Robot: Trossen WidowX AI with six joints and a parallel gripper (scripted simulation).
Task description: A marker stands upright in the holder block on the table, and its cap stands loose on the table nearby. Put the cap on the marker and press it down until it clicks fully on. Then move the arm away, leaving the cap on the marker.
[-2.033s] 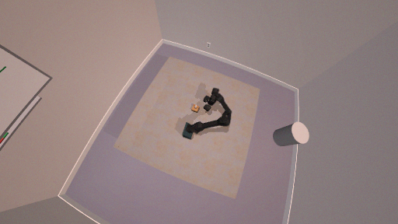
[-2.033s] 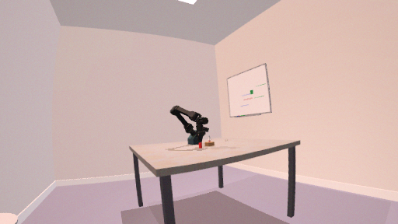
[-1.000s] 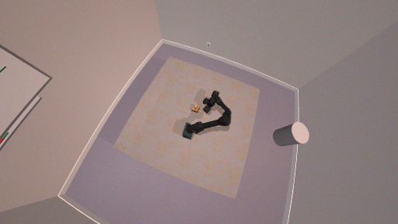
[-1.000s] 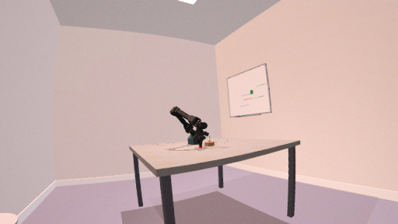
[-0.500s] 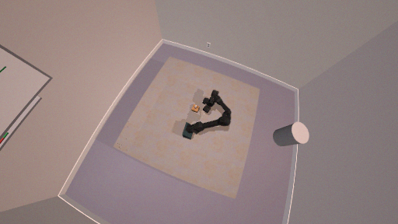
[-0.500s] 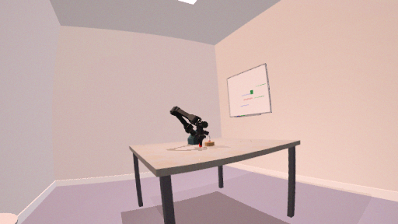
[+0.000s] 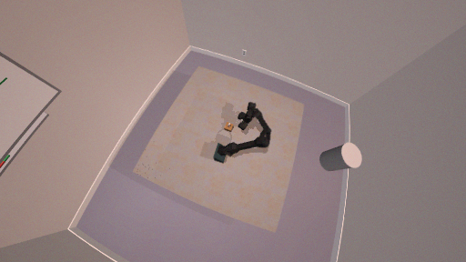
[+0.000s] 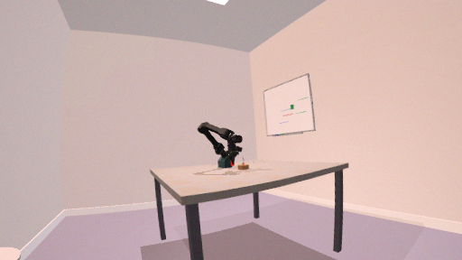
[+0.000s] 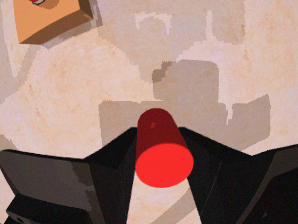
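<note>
Now: gripper tip 13 cm to the right of the holder block, 7 cm past it and 4 cm above it. Round my gripper tip: red cap 1 cm above.
</note>
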